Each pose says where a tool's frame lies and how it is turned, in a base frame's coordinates. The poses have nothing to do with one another.
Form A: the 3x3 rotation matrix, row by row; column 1 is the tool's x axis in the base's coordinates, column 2 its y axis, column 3 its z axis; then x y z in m. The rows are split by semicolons.
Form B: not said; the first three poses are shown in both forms.
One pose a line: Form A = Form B
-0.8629 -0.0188 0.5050; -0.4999 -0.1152 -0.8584; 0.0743 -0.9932 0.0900; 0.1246 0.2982 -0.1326 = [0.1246 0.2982 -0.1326 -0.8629 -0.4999 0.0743 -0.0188 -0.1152 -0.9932]
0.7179 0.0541 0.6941; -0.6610 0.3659 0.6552; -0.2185 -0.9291 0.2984; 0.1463 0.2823 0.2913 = [0.1463 0.2823 0.2913 0.7179 -0.6610 -0.2185 0.0541 0.3659 -0.9291]
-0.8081 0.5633 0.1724; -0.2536 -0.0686 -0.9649; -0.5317 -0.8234 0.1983; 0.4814 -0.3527 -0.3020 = [0.4814 -0.3527 -0.3020 -0.8081 -0.2536 -0.5317 0.5633 -0.0686 -0.8234]
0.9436 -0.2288 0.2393; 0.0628 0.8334 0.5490; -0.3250 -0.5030 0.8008; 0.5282 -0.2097 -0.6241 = [0.5282 -0.2097 -0.6241 0.9436 0.0628 -0.3250 -0.2288 0.8334 -0.5030]
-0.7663 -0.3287 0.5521; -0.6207 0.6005 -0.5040; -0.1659 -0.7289 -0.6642; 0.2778 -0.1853 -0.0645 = [0.2778 -0.1853 -0.0645 -0.7663 -0.6207 -0.1659 -0.3287 0.6005 -0.7289]
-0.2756 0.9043 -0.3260; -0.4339 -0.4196 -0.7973; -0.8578 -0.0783 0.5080; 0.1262 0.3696 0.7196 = [0.1262 0.3696 0.7196 -0.2756 -0.4339 -0.8578 0.9043 -0.4196 -0.0783]
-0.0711 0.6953 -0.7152; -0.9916 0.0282 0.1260; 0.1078 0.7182 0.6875; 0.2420 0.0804 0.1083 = [0.2420 0.0804 0.1083 -0.0711 -0.9916 0.1078 0.6953 0.0282 0.7182]
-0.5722 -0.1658 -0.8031; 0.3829 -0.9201 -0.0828; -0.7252 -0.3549 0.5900; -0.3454 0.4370 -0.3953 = [-0.3454 0.4370 -0.3953 -0.5722 0.3829 -0.7252 -0.1658 -0.9201 -0.3549]
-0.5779 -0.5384 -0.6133; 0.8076 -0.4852 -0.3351; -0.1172 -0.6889 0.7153; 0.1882 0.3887 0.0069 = [0.1882 0.3887 0.0069 -0.5779 0.8076 -0.1172 -0.5384 -0.4852 -0.6889]
